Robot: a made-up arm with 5 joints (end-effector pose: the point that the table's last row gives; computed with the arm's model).
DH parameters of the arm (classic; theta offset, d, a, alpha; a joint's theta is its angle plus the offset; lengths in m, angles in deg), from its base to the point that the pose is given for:
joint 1: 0 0.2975 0 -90
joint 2: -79.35 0 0.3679 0
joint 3: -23.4 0 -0.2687 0
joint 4: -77.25 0 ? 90
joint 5: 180 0.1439 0 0
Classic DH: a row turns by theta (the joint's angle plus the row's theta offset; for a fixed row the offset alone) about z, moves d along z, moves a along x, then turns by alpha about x.
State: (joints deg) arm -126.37 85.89 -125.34 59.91 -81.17
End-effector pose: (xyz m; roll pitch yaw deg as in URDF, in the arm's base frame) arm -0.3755 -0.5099 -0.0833 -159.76 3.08 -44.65
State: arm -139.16 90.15 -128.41 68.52 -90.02
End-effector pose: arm -0.4503 -0.3892 -0.1216 -149.74 -0.01 -49.14
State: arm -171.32 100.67 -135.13 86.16 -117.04
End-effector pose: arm -0.4912 -0.0750 -0.1965 -131.56 -20.90 -63.77
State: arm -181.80 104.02 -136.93 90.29 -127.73
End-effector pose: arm -0.4659 0.0146 -0.2164 -128.98 -31.03 -69.16
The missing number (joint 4, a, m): -0.1128
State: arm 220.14 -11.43 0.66 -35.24 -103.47
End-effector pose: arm -0.2172 -0.1831 0.4002 134.79 9.65 -40.41
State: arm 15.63 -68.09 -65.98 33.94 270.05
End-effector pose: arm -0.0397 -0.0111 0.8567 79.87 -0.05 105.64
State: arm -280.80 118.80 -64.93 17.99 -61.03
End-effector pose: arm 0.0011 0.0056 -0.2907 -110.53 27.41 159.42
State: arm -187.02 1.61 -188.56 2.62 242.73
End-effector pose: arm 0.1348 -0.0166 1.0450 -3.85 -1.98 -124.22
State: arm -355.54 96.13 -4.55 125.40 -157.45
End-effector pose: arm 0.0848 0.0066 0.3220 16.11 33.75 31.93
